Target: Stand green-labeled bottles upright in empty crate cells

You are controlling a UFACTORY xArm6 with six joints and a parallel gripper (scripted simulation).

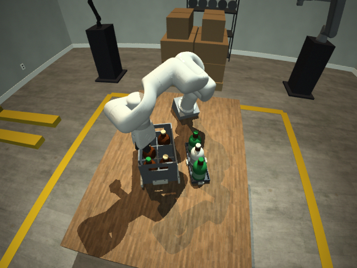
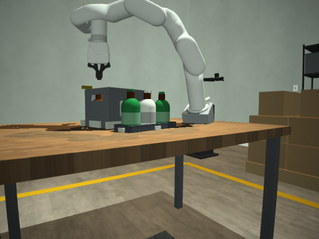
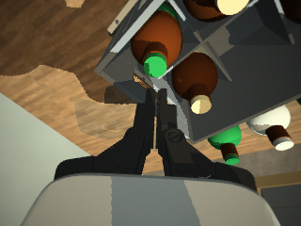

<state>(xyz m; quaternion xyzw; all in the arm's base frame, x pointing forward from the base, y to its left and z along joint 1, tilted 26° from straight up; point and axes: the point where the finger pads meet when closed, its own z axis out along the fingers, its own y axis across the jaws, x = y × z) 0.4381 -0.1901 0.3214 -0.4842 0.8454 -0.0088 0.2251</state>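
My hand is 230 mm to the right of the white-labeled bottle, 160 mm above it and 130 mm past it. Round my hand: tray: 230 mm to the left, 230 mm below, 130 mm behind; then grey crate: 160 mm below, 100 mm behind, 20 mm to the left.
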